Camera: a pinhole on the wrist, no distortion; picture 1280 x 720 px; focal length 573.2 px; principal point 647.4 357.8 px. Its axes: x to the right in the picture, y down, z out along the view. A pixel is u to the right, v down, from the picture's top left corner.
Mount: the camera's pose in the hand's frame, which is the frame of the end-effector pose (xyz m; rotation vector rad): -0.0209 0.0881 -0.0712 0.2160 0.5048 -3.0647
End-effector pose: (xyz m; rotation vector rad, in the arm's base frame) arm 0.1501 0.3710 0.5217 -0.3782 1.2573 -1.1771
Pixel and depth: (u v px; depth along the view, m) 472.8 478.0 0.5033
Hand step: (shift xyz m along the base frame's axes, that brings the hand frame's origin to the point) 0.2474 -0.2686 0.2294
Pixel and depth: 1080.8 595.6 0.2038
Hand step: 0.0614 0.1147 0.1733
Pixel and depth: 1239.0 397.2 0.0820
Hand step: 0.0352 0.1226 0.0147
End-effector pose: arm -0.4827 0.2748 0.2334 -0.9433 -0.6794 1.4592
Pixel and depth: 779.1 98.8 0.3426
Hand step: -0.3169 -0.1311 0.0625
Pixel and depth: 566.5 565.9 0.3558
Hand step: -0.1211 0.0328 0.2421
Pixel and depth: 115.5 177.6 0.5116
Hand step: -0.4777 0.4201 0.1353
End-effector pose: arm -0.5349 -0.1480 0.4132 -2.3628 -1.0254 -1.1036
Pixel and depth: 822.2 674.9 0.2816
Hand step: -0.1004 0.1129 -0.1879
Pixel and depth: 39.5 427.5 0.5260
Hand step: 0.3543 0.5819 0.0486
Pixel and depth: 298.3 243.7 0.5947
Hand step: 0.4202 0.4335 -0.1748
